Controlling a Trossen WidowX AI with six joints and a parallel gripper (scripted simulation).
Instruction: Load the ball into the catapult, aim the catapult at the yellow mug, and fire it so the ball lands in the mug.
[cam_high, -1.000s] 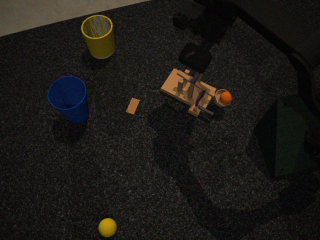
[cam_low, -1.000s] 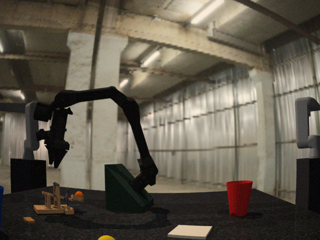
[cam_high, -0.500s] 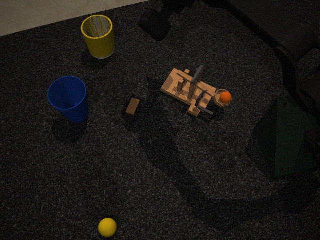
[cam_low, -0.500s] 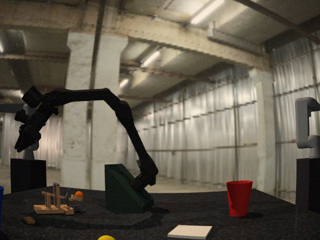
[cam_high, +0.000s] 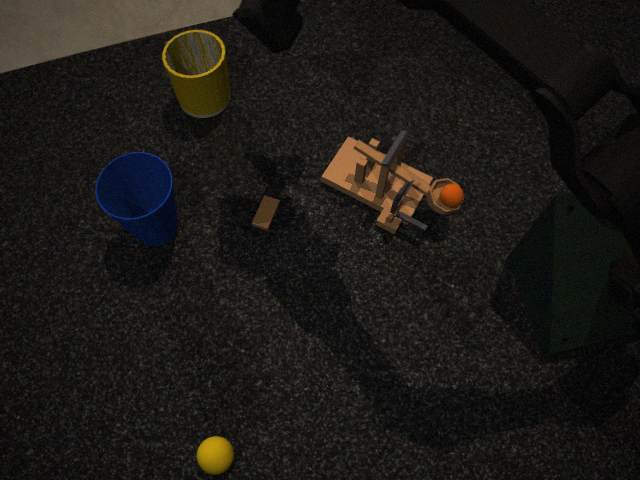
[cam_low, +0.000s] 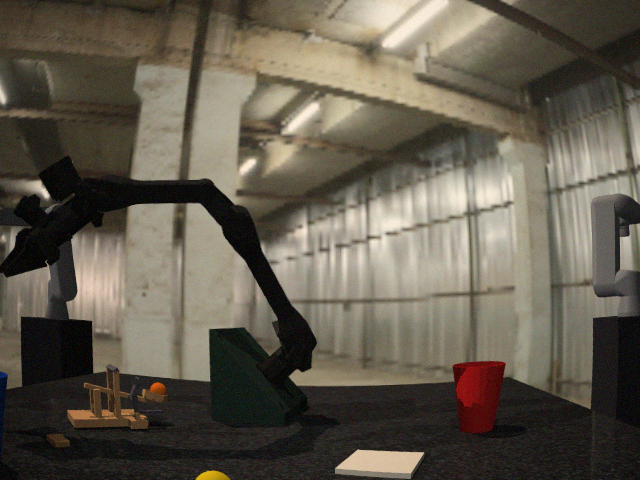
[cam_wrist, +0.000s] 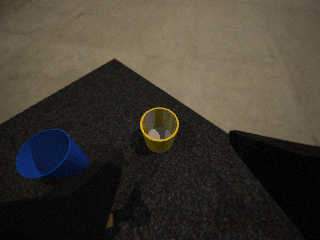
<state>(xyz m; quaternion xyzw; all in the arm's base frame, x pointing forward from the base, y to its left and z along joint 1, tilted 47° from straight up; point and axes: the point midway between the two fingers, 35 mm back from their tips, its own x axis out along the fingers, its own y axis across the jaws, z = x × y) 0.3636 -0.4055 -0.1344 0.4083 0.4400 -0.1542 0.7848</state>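
Now: the orange ball 210 mm behind my gripper tip, 220 mm to the left of it and 200 mm below it. From my gripper tip the other things lie so: small wooden block 30 mm ahead, 160 mm to the left, 260 mm below; yellow mug 90 mm ahead, 70 mm to the right, 230 mm below; catapult 160 mm behind, 180 mm to the left, 210 mm below.
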